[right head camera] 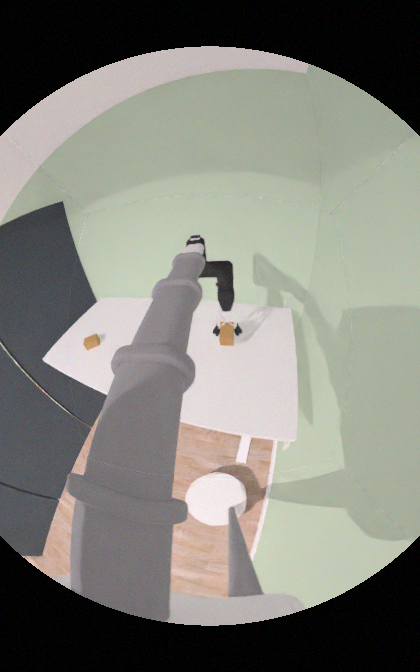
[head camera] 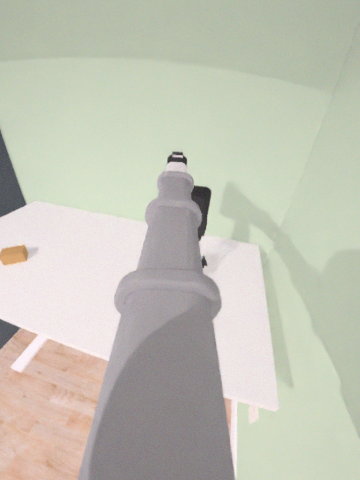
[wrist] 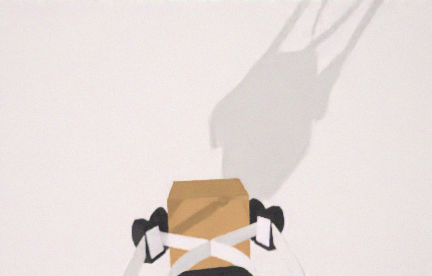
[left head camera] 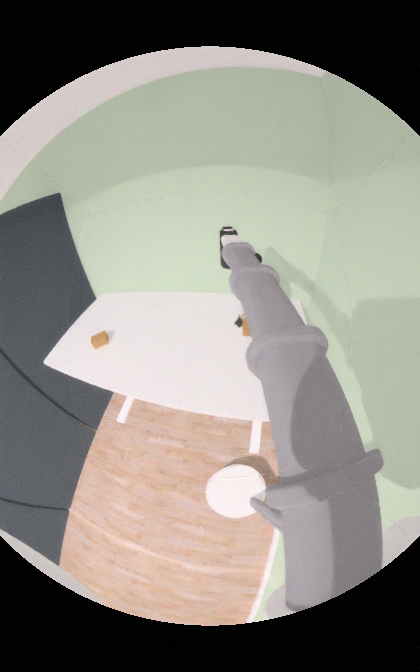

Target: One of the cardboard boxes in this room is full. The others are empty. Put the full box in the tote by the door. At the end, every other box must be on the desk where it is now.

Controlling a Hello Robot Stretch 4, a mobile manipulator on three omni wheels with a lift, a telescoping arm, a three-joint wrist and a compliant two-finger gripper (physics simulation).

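Places are measured from the robot's base along level axes (x right, y ahead, z up), in millimetres.
Pixels of known places: gripper, fingertip midpoint: (wrist: 208, 219).
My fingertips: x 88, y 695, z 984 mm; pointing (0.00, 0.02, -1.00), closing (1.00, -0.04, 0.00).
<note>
Behind a point stands the place of what it marks.
My gripper (right head camera: 227, 331) (wrist: 208, 219) @[z 984, x 88, y 695 mm] is shut on a brown cardboard box (left head camera: 247, 327) (right head camera: 227, 340) (wrist: 209, 210) @[z 1036, x 90, y 712 mm], with a dark fingertip on each side of it. The box is held above the white desk (head camera: 75, 290) @[z 922, x -355, y 583 mm] (left head camera: 175, 350) (right head camera: 250, 380) (wrist: 75, 100) @[z 922, x -51, y 838 mm], near its right part, and tilts slightly in the wrist view. Its shadow falls on the desk to the upper right there. In the head view my arm hides this box. Another cardboard box (head camera: 13, 255) @[z 965, x -675, y 707 mm] (left head camera: 99, 340) (right head camera: 91, 342) rests on the desk's left part. The contents of both boxes are not visible. The tote does not show in these views.
A round white stool or post top (left head camera: 232, 492) (right head camera: 212, 500) stands in front of the desk, by my arm. A large dark panel (left head camera: 30, 300) (right head camera: 30, 300) stands at the left. Green walls are behind the desk and at its right.
</note>
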